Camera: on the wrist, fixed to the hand. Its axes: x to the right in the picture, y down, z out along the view.
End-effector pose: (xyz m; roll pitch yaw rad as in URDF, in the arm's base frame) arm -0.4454 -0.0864 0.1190 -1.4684 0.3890 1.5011
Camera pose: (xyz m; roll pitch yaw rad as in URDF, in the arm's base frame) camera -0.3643 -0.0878 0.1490 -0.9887 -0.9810 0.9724
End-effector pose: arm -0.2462 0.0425 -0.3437 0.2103 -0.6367 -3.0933
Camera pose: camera -0.2910 0.0608 -0.4154 0.7954 0.2319 1.9657
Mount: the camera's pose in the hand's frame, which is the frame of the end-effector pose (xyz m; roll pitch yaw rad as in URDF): -0.0074 -0.0375 -0.0776 0.1161 0.1829 -1.4390
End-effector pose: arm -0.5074 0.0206 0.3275 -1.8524 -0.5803 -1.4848
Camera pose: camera -0.5745 0.0527 0.3716 1.8467 -1.1112 1.4383
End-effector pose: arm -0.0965 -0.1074 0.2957 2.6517 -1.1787 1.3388
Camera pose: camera -0.1757 -0.1399 0.3083 2.0358 -0.0055 2.5787
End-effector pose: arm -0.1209 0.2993 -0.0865 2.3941 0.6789 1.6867
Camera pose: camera -0.2022 0.3039 -0.0574 -2.3367 0.5156 -2.7560
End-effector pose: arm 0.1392 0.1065 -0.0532 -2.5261 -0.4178 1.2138
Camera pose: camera 0.1381 0.0629 0.0215 2.7709 -0.7790 3.0266
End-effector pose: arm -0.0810 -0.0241 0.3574 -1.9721 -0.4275 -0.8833
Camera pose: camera -0.1462 -0.0342 0.4133 2.2467 -1.2077 1.6139
